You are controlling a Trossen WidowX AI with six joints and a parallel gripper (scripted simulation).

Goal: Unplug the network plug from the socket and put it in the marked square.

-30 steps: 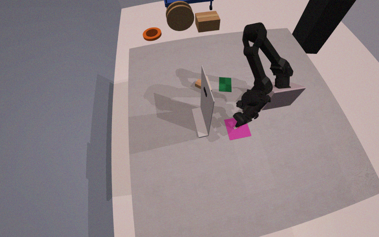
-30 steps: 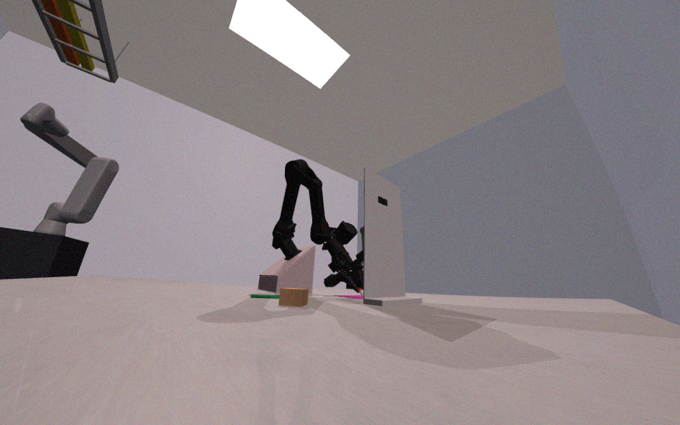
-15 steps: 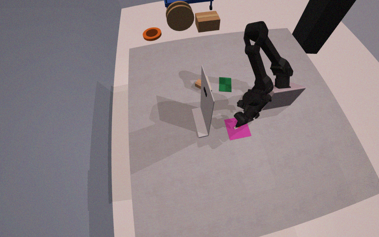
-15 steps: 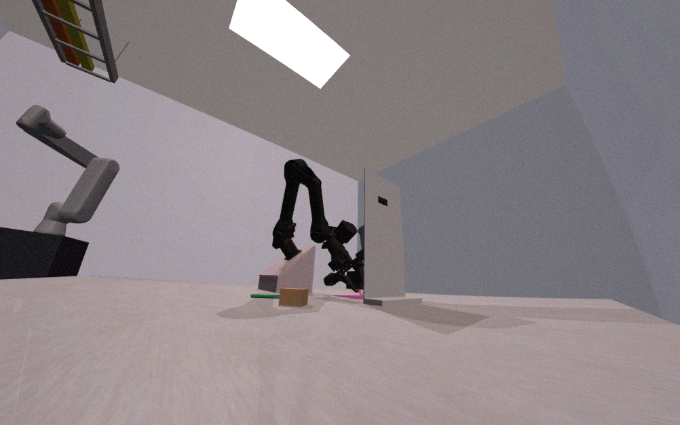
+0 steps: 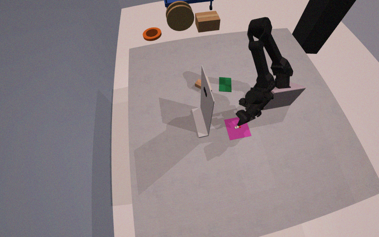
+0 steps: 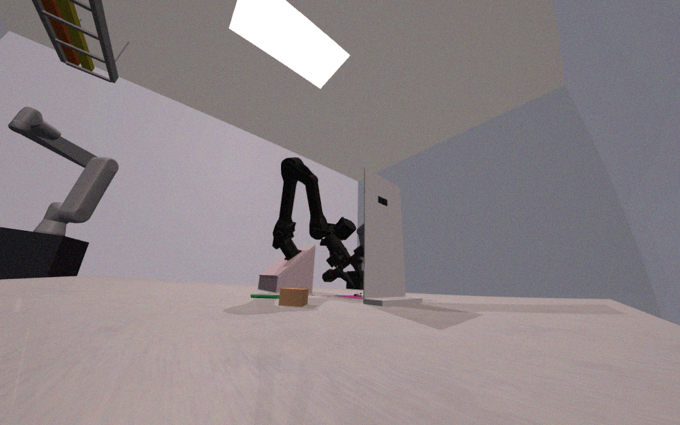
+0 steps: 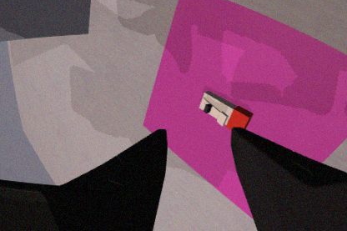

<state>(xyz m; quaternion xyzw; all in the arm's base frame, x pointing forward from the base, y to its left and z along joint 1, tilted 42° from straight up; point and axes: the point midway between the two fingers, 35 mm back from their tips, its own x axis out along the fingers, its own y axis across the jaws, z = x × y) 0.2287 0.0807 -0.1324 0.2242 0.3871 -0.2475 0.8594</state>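
The red network plug lies 30 mm below my gripper tip. Also, from my gripper tip: grey upright panel: 190 mm ahead, 120 mm above, 50 mm to the right; then magenta marked square: 40 mm below.
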